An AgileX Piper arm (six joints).
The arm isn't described. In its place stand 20 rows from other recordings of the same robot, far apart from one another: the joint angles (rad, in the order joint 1, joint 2, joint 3, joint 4, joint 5, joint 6), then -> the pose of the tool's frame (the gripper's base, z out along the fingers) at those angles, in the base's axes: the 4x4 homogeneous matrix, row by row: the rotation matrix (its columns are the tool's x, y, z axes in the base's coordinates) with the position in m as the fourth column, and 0 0 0 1 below.
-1.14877 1.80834 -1.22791 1.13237 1.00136 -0.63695 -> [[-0.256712, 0.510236, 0.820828, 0.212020], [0.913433, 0.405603, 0.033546, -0.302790], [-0.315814, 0.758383, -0.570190, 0.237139], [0, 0, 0, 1]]
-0.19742 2.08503 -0.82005 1.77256 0.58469 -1.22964 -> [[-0.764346, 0.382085, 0.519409, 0.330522], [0.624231, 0.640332, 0.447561, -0.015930], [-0.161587, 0.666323, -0.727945, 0.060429], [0, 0, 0, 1]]
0.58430 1.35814 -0.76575 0.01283 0.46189 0.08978 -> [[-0.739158, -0.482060, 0.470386, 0.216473], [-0.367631, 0.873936, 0.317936, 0.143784], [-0.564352, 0.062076, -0.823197, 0.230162], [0, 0, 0, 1]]
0.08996 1.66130 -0.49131 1.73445 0.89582 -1.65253 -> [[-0.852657, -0.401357, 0.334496, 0.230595], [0.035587, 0.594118, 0.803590, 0.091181], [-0.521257, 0.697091, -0.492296, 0.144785], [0, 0, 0, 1]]
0.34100 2.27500 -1.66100 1.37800 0.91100 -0.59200 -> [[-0.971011, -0.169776, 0.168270, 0.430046], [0.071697, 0.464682, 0.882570, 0.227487], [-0.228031, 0.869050, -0.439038, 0.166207], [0, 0, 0, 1]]
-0.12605 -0.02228 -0.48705 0.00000 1.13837 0.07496 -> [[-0.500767, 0.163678, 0.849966, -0.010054], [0.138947, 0.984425, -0.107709, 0.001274], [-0.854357, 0.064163, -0.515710, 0.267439], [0, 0, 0, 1]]
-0.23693 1.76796 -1.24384 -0.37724 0.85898 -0.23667 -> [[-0.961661, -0.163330, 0.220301, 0.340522], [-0.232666, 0.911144, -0.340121, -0.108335], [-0.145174, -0.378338, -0.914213, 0.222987], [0, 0, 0, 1]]
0.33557 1.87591 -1.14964 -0.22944 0.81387 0.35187 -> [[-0.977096, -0.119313, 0.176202, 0.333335], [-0.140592, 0.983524, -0.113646, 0.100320], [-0.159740, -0.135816, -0.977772, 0.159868], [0, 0, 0, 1]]
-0.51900 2.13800 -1.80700 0.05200 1.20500 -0.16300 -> [[-0.923390, 0.361177, 0.130012, 0.387759], [0.361963, 0.932012, -0.018369, -0.216414], [-0.127807, 0.030098, -0.991342, 0.211026], [0, 0, 0, 1]]
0.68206 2.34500 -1.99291 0.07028 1.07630 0.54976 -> [[-0.983331, -0.118211, 0.138156, 0.379603], [-0.090530, 0.977246, 0.191816, 0.315512], [-0.157687, 0.176112, -0.971658, 0.165063], [0, 0, 0, 1]]
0.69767 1.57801 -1.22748 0.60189 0.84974 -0.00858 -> [[-0.900841, -0.424339, 0.091772, 0.229426], [-0.276669, 0.724004, 0.631881, 0.242831], [-0.334575, 0.543834, -0.769613, 0.291039], [0, 0, 0, 1]]
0.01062 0.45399 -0.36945 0.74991 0.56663 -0.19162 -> [[-0.529490, -0.112486, 0.840825, 0.090344], [0.419567, 0.826728, 0.374813, 0.034255], [-0.737295, 0.551242, -0.390549, 0.268665], [0, 0, 0, 1]]
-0.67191 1.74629 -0.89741 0.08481 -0.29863 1.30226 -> [[0.563240, 0.463379, 0.684135, 0.284496], [0.806978, -0.130503, -0.575983, -0.229177], [-0.177617, 0.876498, -0.447441, 0.196463], [0, 0, 0, 1]]
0.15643 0.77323 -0.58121 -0.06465 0.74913 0.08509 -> [[-0.748259, -0.098909, 0.655992, 0.135303], [-0.079877, 0.995062, 0.058922, 0.017287], [-0.658581, -0.008309, -0.752464, 0.275034], [0, 0, 0, 1]]
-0.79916 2.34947 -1.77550 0.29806 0.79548 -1.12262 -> [[-0.925290, -0.122202, 0.359032, 0.351857], [-0.156618, 0.985297, -0.068273, -0.334307], [-0.345410, -0.119404, -0.930825, 0.114337], [0, 0, 0, 1]]
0.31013 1.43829 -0.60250 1.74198 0.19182 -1.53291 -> [[-0.702268, -0.293446, 0.648621, 0.249142], [-0.007828, 0.914224, 0.405134, 0.097794], [-0.711870, 0.279436, -0.644327, 0.194840], [0, 0, 0, 1]]
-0.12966 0.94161 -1.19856 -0.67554 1.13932 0.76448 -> [[-0.342921, 0.758537, 0.554100, 0.143298], [0.399083, 0.651630, -0.645066, -0.070811], [-0.850375, -0.000075, -0.526177, 0.431465], [0, 0, 0, 1]]
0.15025 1.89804 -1.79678 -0.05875 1.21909 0.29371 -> [[-0.933545, 0.125393, 0.335812, 0.404671], [0.131387, 0.991319, -0.004911, 0.056190], [-0.333513, 0.039536, -0.941916, 0.310746], [0, 0, 0, 1]]
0.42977 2.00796 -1.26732 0.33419 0.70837 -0.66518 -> [[-0.632025, -0.765666, 0.119581, 0.344513], [-0.715471, 0.635814, 0.289555, 0.179267], [-0.297734, 0.097449, -0.949662, 0.141095], [0, 0, 0, 1]]
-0.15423 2.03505 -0.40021 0.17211 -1.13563 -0.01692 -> [[-0.383821, 0.314084, 0.868351, 0.265540], [0.115855, 0.949325, -0.292163, -0.055584], [-0.916111, -0.011535, -0.400759, 0.071578], [0, 0, 0, 1]]
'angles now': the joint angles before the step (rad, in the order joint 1, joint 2, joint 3, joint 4, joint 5, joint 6). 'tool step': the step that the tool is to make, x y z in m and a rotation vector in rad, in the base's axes. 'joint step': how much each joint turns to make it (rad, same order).
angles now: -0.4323 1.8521 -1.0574 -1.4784 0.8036 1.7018
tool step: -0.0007 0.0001 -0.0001 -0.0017 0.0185 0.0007
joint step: 0.0006 0.0000 0.0000 0.0077 0.0075 -0.0214
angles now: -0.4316 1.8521 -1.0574 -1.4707 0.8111 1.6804
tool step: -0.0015 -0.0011 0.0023 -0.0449 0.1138 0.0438
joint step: 0.0014 -0.0002 0.0002 -0.0193 0.0327 -0.1114
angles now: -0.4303 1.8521 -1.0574 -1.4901 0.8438 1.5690
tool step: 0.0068 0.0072 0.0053 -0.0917 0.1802 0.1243
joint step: 0.0324 -0.0001 0.0002 -0.0706 0.0376 -0.1662
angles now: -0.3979 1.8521 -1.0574 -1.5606 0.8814 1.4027
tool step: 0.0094 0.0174 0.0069 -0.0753 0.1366 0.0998
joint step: 0.0613 -0.0085 0.0001 -0.0304 0.0472 -0.1385
